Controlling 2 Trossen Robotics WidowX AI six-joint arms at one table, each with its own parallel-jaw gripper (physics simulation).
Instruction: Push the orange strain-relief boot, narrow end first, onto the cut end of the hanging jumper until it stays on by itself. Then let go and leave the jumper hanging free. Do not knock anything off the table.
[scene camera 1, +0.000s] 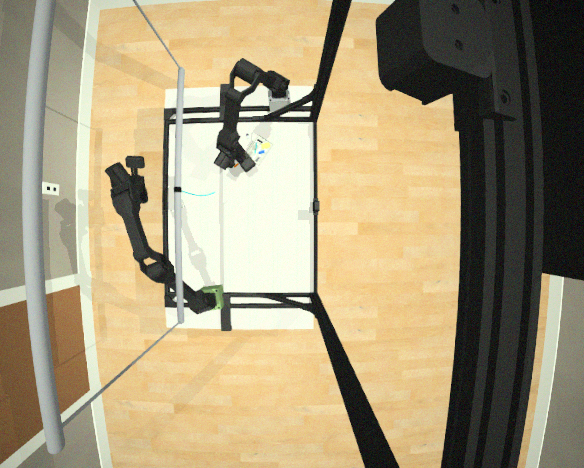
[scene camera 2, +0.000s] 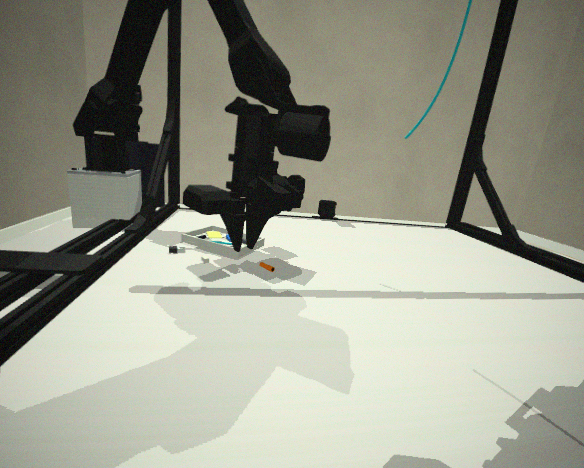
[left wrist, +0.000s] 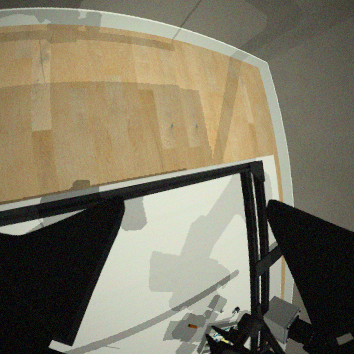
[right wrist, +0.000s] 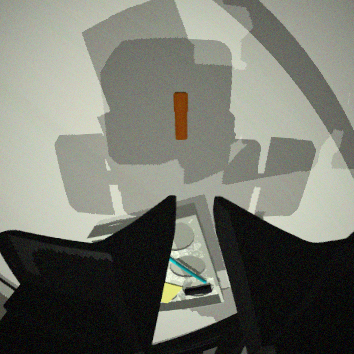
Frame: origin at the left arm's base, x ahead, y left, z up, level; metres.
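Where they show: left gripper, fingertip midpoint: (scene camera 1: 141, 172) (left wrist: 196, 205); right gripper, fingertip midpoint: (scene camera 1: 242, 156) (scene camera 2: 243, 249) (left wrist: 209, 329) (right wrist: 194, 202); left arm's base, origin of the base link: (scene camera 1: 209, 300); right arm's base, origin of the base link: (scene camera 1: 278, 91) (scene camera 2: 107, 169) (left wrist: 292, 326).
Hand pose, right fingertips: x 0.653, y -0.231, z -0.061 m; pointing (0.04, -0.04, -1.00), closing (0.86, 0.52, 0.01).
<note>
Each offset is from my right fingertips to the top centre of the thing. "pt": to the spot under its first point.
The orange boot @(0.033 m back, 0.037 m left, 0.010 m down) (scene camera 1: 236, 165) (scene camera 2: 267, 267) (left wrist: 192, 326) (right wrist: 181, 116) lies on its side on the table; in the right wrist view its slightly narrower end faces the fingers. My right gripper (scene camera 2: 244, 249) (right wrist: 194, 202) points down above the table, partly open with nothing between its fingertips; in scene camera 2 the tips are just left of the boot and above it. The teal jumper @(pt 0.210 m back, 0.126 m left, 0.284 m up) (scene camera 1: 200, 194) (scene camera 2: 445, 80) hangs from the bar, its cut end free in the air, right of and above the right gripper. My left gripper (left wrist: 196, 205) is wide open and empty, out past the table's left edge in scene camera 1.
A grey tray @(pt 0.068 m ahead, 0.060 m right, 0.015 m down) (scene camera 2: 200, 245) (right wrist: 212, 240) with a yellow piece, a teal piece and other small parts lies behind the right fingertips. A small dark part @(0.105 m ahead, 0.036 m right, 0.008 m down) (scene camera 2: 173, 249) lies left of the tray. Black frame posts (scene camera 2: 487, 100) and a light grey bar (scene camera 1: 180, 240) border the table.
</note>
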